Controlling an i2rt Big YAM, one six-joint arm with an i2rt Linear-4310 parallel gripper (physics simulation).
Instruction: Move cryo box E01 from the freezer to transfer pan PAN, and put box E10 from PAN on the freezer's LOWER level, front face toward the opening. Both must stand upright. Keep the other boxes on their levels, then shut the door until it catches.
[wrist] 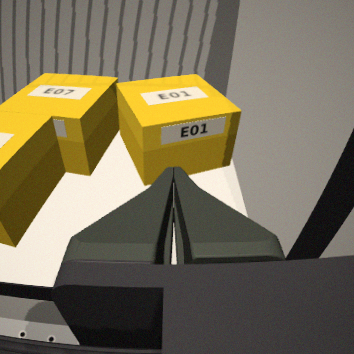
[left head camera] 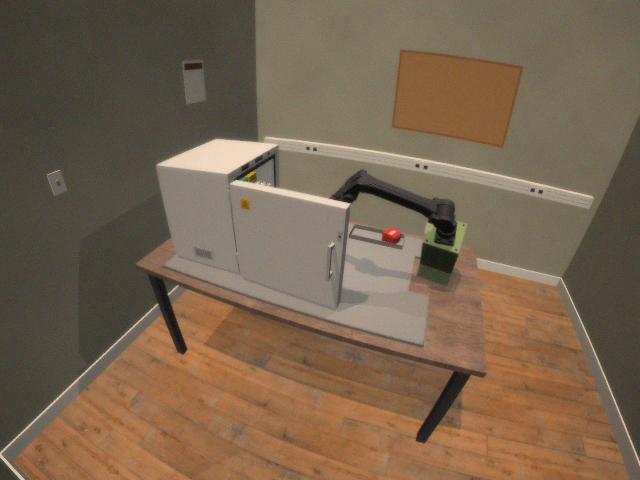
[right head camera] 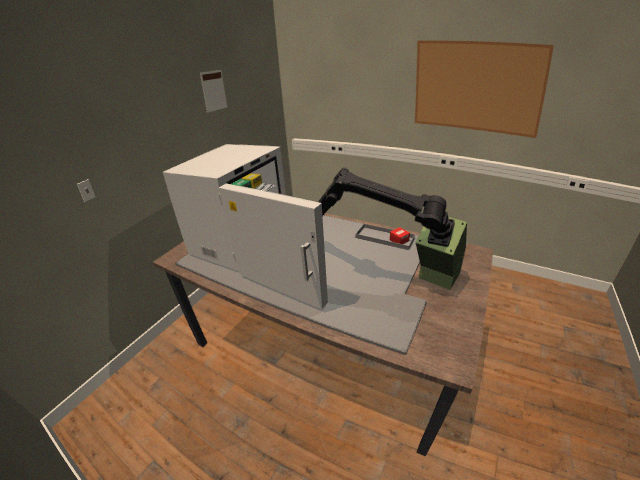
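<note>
Yellow box E01 (wrist: 180,125) stands upright on a white shelf (wrist: 100,220) near the freezer's side wall, its front label facing my gripper. My gripper (wrist: 173,177) is shut and empty, its tips just in front of E01's lower front; whether they touch it I cannot tell. The freezer (left head camera: 199,211) (right head camera: 199,217) has its door (left head camera: 289,242) (right head camera: 271,245) wide open. The door hides my gripper in both head views. A red box (left head camera: 391,236) (right head camera: 399,236) sits at the right end of the grey transfer pan (left head camera: 368,239) (right head camera: 374,240); its label is unreadable.
Yellow box E07 (wrist: 62,95) stands left of E01, close to its back corner. Another yellow box (wrist: 20,175) stands nearer at the left edge. Green and yellow boxes (right head camera: 251,179) show above the door. The arm base stands on a green block (left head camera: 442,258) (right head camera: 442,258).
</note>
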